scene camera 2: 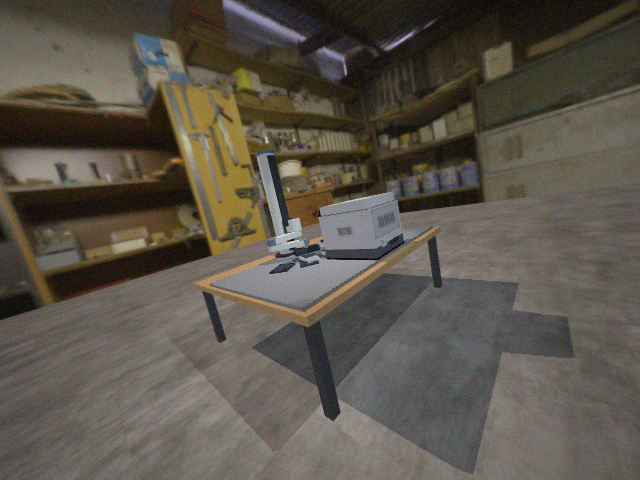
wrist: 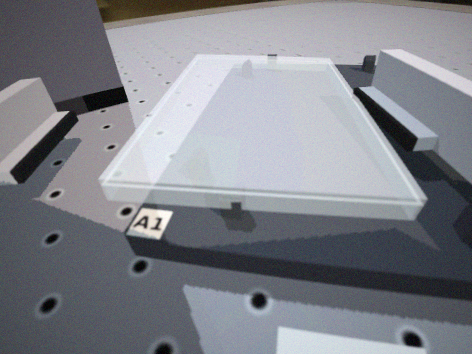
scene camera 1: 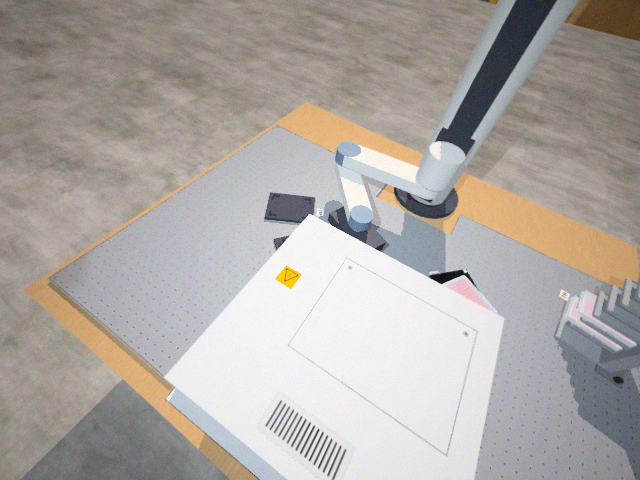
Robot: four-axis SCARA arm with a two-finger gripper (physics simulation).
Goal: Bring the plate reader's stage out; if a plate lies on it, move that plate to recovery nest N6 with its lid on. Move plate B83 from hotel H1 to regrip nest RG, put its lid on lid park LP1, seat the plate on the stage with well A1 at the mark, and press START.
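Frame: origin at the arm's base, x right, y down, z ahead, level; centimetres.
Seen in the pictures: gripper, fingertip midpoint: (scene camera 2: 315, 256) (wrist: 212, 84); arm's base at its link origin: (scene camera 2: 289, 253).
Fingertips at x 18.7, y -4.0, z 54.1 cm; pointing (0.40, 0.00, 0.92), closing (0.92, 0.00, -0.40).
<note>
Pixels of each thing's top centre, then the offset from my fingertips to it. "spot": a spot on its surface instead.
- holder at its top centre: (wrist: 330, 92) (scene camera 2: 308, 259) dx +4.7, dy +0.7, dz -2.3 cm
- A1 label at a spot on its surface: (wrist: 150, 223) spot: dx -4.2, dy +1.7, dz -4.8 cm
- white plate reader at its top centre: (scene camera 1: 355, 341) (scene camera 2: 355, 199) dx -21.9, dy -32.0, dz +26.1 cm
- pink plate at its top centre: (scene camera 1: 470, 296) dx -43.1, dy -5.7, dz -12.1 cm
- dark nest at its top centre: (scene camera 1: 290, 205) (scene camera 2: 282, 266) dx +18.2, dy +0.9, dz -13.9 cm
- hotel rack at a spot on its surface: (scene camera 1: 560, 322) spot: dx -70.3, dy +2.0, dz -26.2 cm
- dark upright block at a spot on its surface: (wrist: 55, 45) spot: dx -6.1, dy -1.4, dz +7.7 cm
In the wrist view my gripper (wrist: 212, 84) is open, one finger on each side of a clear, empty-looking lid (wrist: 280, 125), with gaps on both sides. The lid lies over a dark nest or holder (wrist: 310, 265) with an A1 label (wrist: 150, 223), and overhangs its left edge; I cannot tell which station it is. In scene camera 1 the fingers are hidden below the arm's end, behind the white plate reader (scene camera 1: 320, 361) (scene camera 2: 356, 227). A pink plate (scene camera 1: 467, 292) shows partly past the reader's edge on a black holder. Pink plates (scene camera 1: 594, 330) stand in the hotel; their names are unreadable. START does not show.
A dark nest (scene camera 1: 290, 207) lies left of the arm, and part of another (scene camera 1: 280, 241) shows at the reader's corner. The hotel rack (scene camera 1: 560, 322) is at the right. The arm's column (scene camera 1: 496, 77) (scene camera 2: 272, 191) rises at the table's edge. A dark upright block (wrist: 55, 45) stands beyond the left finger.
</note>
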